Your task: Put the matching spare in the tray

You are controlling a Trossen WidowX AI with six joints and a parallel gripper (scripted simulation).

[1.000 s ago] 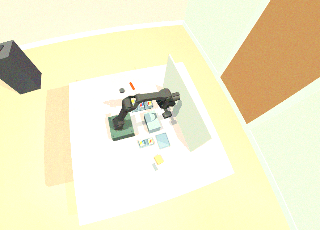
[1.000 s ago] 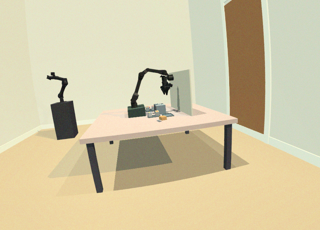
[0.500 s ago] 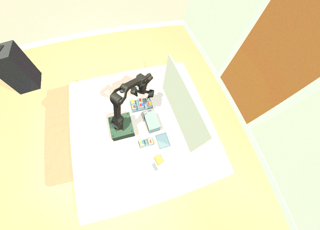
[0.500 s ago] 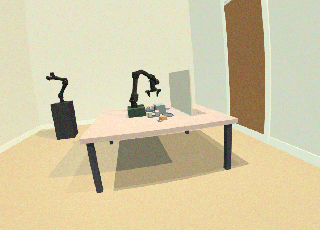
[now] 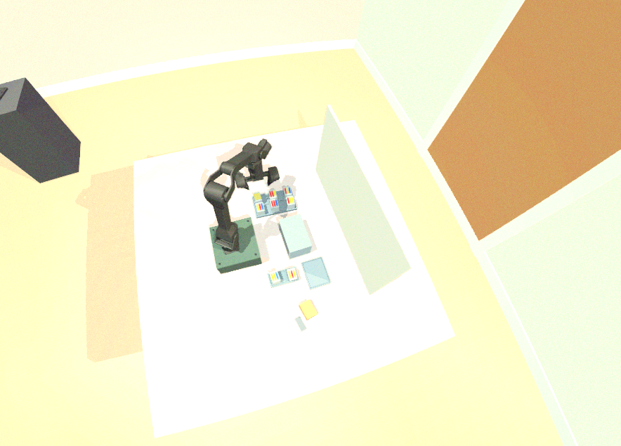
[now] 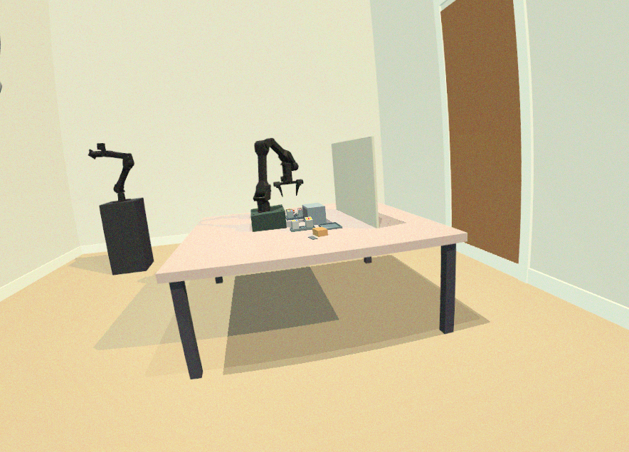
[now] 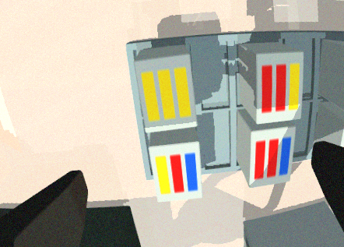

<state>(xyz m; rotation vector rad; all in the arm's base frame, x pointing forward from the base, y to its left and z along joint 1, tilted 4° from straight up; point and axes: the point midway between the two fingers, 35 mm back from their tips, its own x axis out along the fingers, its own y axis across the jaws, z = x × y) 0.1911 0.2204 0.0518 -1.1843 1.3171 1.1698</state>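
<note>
My gripper tip is now 1 cm past the grey spare block and 9 cm above it. Also, from my gripper tip: tall panel: 33 cm ahead, 25 cm to the right, 9 cm above; then grey hex key: 1 cm behind, 61 cm to the right, 13 cm below; then pale blue tray: 13 cm ahead, 42 cm to the right, 13 cm below.
</note>
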